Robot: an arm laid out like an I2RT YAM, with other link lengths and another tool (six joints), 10 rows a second.
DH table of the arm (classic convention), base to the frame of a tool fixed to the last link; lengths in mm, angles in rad. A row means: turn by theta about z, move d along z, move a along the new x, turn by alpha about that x. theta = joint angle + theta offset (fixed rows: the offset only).
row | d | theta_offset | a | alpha
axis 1 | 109.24 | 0.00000 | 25.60 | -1.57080
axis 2 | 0.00 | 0.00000 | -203.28 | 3.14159
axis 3 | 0.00 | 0.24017 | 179.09 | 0.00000
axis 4 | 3.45 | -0.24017 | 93.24 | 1.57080
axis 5 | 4.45 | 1.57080 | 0.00 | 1.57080
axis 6 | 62.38 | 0.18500 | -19.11 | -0.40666
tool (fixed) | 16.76 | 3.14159 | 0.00 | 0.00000
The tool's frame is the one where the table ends.
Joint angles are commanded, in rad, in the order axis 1, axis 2, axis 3, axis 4, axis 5, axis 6. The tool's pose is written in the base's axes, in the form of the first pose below.
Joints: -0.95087 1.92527 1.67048 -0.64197 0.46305 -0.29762
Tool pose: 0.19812 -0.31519 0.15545 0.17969 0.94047 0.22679 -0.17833
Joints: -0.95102 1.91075 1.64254 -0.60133 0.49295 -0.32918
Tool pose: 0.19604 -0.31679 0.15691 0.19296 0.93459 0.22722 -0.19411
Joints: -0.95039 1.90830 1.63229 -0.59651 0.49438 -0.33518
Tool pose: 0.19550 -0.31590 0.15536 0.19153 0.93368 0.22985 -0.19679
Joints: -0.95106 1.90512 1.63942 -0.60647 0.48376 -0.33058
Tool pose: 0.19581 -0.31530 0.15732 0.19104 0.93472 0.23071 -0.19125
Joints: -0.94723 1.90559 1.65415 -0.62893 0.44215 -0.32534
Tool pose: 0.19943 -0.31229 0.15848 0.18470 0.93618 0.24322 -0.17405
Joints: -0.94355 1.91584 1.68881 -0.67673 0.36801 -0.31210
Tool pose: 0.20509 -0.30767 0.15919 0.16846 0.93907 0.26279 -0.14389
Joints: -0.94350 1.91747 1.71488 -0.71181 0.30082 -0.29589
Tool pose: 0.20911 -0.30386 0.16213 0.15748 0.94153 0.27532 -0.11371
